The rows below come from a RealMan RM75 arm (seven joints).
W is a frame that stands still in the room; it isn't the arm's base.
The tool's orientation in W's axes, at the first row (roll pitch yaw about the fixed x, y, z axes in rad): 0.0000, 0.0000, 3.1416
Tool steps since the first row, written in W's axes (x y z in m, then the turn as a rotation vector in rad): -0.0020, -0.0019, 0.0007, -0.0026, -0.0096, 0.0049; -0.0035, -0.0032, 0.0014, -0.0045, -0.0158, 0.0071; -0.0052, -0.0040, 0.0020, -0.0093, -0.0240, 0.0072; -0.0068, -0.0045, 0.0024, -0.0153, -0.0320, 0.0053; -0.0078, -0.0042, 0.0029, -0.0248, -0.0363, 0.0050; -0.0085, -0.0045, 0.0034, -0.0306, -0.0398, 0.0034; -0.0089, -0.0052, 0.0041, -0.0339, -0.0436, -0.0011
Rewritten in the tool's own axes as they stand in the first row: 0.0020, 0.0019, 0.0007, 0.0026, 0.0096, 0.0049; 0.0035, 0.0032, 0.0014, 0.0045, 0.0158, 0.0071; 0.0052, 0.0040, 0.0020, 0.0093, 0.0240, 0.0072; 0.0068, 0.0045, 0.0024, 0.0153, 0.0320, 0.0053; 0.0078, 0.0042, 0.0029, 0.0248, 0.0363, 0.0050; 0.0085, 0.0045, 0.0034, 0.0306, 0.0398, 0.0034; 0.0089, 0.0052, 0.0041, 0.0339, 0.0436, -0.0011
